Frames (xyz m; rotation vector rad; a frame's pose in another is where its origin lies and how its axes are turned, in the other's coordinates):
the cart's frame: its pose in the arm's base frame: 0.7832 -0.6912 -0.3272 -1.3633 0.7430 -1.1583
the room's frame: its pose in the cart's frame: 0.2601 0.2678 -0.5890 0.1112 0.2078 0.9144
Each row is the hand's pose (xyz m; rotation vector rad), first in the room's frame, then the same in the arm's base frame.
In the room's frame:
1: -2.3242 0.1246 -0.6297 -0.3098 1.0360 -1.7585
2: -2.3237 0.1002 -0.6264 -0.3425 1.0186 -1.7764
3: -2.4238 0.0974 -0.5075 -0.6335 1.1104 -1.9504
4: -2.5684 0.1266 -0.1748 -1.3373 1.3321 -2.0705
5: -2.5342 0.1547 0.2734 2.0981 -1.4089 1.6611
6: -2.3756 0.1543 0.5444 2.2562 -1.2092 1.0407
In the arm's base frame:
1: -0.7438 0.4966 0.7253 1.6096 -1.2310 2.1147
2: -0.7415 0.4800 0.7434 1.6451 -1.2073 2.0883
3: -0.6474 0.5654 0.8328 1.6887 -1.0283 1.7690
4: -0.3530 0.7324 0.9667 1.6586 -0.8340 1.0812
5: 0.0928 0.7849 1.0040 1.5177 -0.7292 0.2841
6: 0.3914 0.7057 0.9481 1.3691 -0.6754 -0.2435

